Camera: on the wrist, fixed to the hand. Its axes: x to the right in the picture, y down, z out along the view.
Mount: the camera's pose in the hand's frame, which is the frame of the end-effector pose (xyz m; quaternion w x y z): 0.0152 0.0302 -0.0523 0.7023 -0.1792 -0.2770 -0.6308
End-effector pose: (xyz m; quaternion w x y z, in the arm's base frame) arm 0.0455 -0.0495 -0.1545 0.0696 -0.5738 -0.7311 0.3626
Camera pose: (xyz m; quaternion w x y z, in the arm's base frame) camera 0.0914 -0.0101 -0.1397 0.0277 -0.1462 0.9596 -0.2387
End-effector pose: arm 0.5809 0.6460 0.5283 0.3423 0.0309 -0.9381 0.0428
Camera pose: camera 0.6001 0.6809 0.5762 0.0131 0.5640 -0.7418 -0.3625
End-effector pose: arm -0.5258 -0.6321 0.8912 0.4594 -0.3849 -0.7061 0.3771
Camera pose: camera -0.4750 -0.5966 0.8852 0.2960 0.1972 -0.9335 -0.0449
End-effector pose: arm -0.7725 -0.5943 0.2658 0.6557 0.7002 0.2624 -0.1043
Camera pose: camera -0.7549 -0.5400 0.2906 0.5929 0.1798 0.4630 -0.6338
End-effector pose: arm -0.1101 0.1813 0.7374 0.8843 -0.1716 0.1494 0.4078
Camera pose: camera -0.1305 0.1876 0.6789 0.8889 -0.2603 -0.3213 -0.1971
